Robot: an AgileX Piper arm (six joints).
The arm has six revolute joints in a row. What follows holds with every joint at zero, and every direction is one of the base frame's.
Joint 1 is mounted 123 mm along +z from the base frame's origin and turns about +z.
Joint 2 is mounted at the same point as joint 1 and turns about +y.
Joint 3 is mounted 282.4 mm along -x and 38.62 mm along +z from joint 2 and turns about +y.
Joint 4 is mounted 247.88 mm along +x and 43.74 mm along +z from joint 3 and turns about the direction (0.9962, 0, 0.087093).
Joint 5 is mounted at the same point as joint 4 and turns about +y.
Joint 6 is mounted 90.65 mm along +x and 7.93 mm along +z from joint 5 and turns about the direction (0.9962, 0, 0.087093).
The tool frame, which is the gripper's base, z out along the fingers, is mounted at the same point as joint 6; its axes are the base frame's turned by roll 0, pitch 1.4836 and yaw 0 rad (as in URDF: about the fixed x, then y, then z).
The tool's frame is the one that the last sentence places.
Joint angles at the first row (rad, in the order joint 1, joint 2, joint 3, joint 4, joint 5, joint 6):
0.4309 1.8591 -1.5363 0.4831 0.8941 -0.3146
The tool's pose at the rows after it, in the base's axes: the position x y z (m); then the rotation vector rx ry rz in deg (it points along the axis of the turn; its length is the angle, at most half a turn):
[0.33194, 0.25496, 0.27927, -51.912, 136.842, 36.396]
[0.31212, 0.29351, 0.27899, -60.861, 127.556, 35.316]
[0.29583, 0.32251, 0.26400, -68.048, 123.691, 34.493]
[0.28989, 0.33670, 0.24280, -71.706, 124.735, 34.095]
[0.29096, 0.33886, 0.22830, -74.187, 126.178, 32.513]
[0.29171, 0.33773, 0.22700, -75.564, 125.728, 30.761]
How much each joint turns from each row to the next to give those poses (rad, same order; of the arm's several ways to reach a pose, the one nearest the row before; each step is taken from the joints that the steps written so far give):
0.1536 0.0000 -0.0127 -0.0030 -0.1174 -0.0731
0.1105 0.0134 -0.0021 -0.0089 -0.1096 -0.0798
0.0803 0.0397 0.0000 -0.0123 -0.0507 -0.0468
0.0332 0.0485 0.0000 -0.0058 -0.0058 -0.0091
0.0030 0.0304 0.0000 -0.0209 0.0124 -0.0044
0.0000 0.0012 0.0001 -0.0290 0.0029 0.0000

